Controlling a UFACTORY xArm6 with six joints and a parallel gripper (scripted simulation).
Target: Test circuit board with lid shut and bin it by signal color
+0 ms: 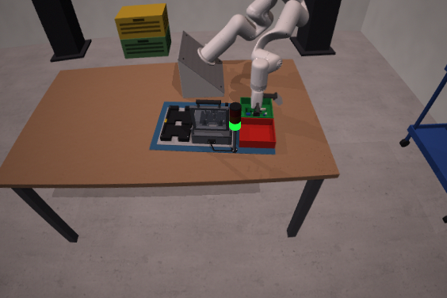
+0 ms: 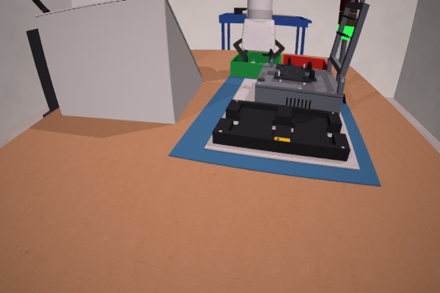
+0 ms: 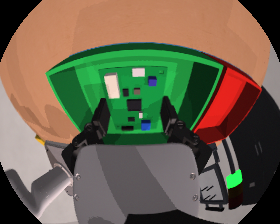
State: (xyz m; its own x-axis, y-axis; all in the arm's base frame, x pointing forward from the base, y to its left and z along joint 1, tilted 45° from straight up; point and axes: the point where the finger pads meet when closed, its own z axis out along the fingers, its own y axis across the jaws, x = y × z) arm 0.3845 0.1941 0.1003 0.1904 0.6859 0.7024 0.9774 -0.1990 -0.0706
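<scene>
Now: hand right at the green bin. Also, from my hand: latch hook 2 cm ahead, 15 cm to the right, 7 cm above; then green circuit board 1 cm below; then red bin 15 cm ahead, 3 cm to the right.
</scene>
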